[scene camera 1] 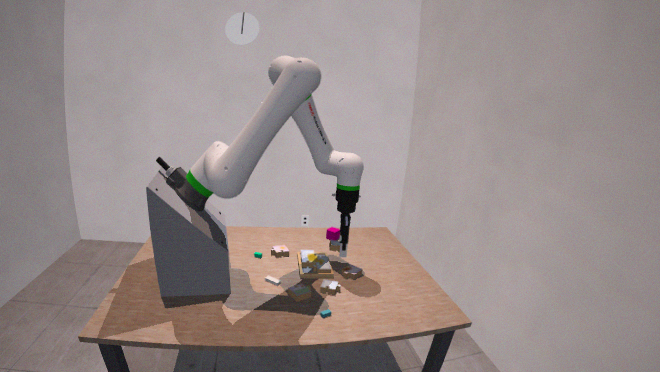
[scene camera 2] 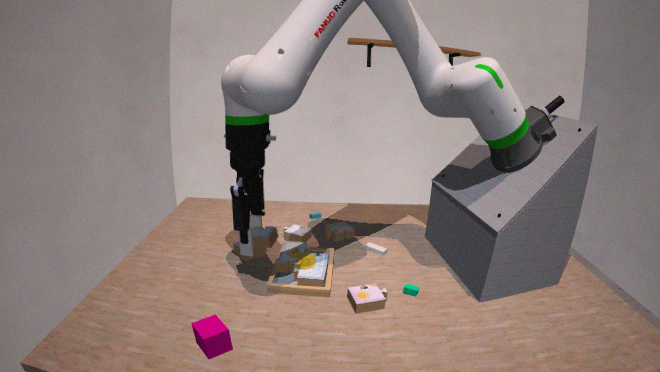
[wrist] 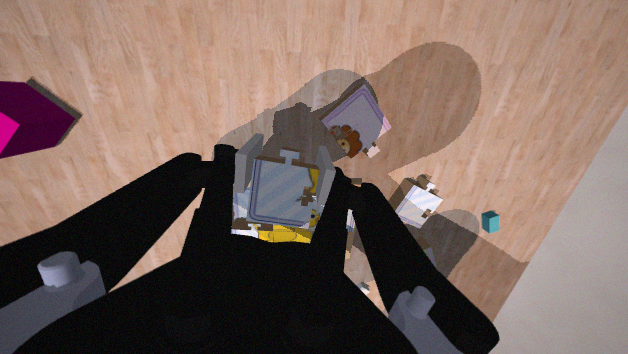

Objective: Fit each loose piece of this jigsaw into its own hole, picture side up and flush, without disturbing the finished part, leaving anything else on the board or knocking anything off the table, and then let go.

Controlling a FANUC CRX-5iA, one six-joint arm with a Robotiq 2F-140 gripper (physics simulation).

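My gripper (scene camera 1: 343,250) (scene camera 2: 251,236) (wrist: 289,153) points down and is shut on a blue-striped jigsaw piece (scene camera 1: 335,246) (scene camera 2: 261,245) (wrist: 281,190) with a bit of yellow at one edge. The piece is picture side up, off the table, and hides part of the board in the wrist view. The wooden-framed board (scene camera 1: 317,276) (scene camera 2: 300,290) lies beside and below the gripper, partly in shadow. Its finished duck part (scene camera 1: 312,257) (scene camera 2: 306,261) (wrist: 287,235) shows yellow. Another loose blue-striped piece (scene camera 1: 330,286) (scene camera 2: 297,232) (wrist: 416,206) lies picture side up on the table, apart from the board.
A lion piece (scene camera 1: 352,271) (wrist: 362,120), a sun piece (scene camera 1: 280,251) (scene camera 2: 367,297) and a green-pink piece (scene camera 1: 299,292) (scene camera 2: 340,231) lie around the board. Also there are a magenta cube (scene camera 2: 212,336), teal block (wrist: 490,221), green block (scene camera 2: 411,290) and white block (scene camera 2: 376,248).
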